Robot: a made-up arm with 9 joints.
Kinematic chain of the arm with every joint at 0, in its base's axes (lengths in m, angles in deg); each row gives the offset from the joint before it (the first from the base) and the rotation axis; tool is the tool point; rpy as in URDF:
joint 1: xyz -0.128 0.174 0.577 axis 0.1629 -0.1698 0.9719
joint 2: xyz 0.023 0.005 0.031 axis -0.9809 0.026 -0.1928
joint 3: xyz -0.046 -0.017 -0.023 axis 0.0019 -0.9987 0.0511
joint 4: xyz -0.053 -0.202 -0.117 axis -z
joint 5: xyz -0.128 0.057 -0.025 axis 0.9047 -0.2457 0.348
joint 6: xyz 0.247 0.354 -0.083 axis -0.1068 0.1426 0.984
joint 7: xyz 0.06 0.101 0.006 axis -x
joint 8: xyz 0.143 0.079 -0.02 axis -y
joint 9: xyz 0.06 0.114 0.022 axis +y
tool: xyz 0.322 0.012 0.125 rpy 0 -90 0
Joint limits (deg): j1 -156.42..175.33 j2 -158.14..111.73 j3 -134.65..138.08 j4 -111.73..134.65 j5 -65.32..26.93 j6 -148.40..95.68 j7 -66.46..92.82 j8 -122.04..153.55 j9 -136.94..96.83
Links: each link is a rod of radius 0.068 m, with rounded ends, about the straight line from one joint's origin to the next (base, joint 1, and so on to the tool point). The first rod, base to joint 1, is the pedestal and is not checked.
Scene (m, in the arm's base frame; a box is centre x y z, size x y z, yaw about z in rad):
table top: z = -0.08
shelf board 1: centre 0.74 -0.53 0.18 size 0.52 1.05 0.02 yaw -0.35
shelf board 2: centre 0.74 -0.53 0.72 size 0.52 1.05 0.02 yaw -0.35
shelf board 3: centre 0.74 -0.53 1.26 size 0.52 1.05 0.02 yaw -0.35
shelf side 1: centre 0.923 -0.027 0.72 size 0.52 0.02 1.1 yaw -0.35
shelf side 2: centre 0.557 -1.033 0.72 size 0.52 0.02 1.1 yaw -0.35
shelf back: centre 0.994 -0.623 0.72 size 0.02 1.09 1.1 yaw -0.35
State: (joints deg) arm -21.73 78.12 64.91 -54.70 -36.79 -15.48 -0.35 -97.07 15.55
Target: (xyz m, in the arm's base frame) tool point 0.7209 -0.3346 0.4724
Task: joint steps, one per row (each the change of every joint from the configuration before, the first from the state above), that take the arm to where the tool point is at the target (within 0.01 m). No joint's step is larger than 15 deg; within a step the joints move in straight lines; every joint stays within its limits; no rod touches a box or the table.
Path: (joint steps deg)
1: 9.18 -3.92 7.17 3.84 -11.57 9.69 -9.48 5.55 -5.35

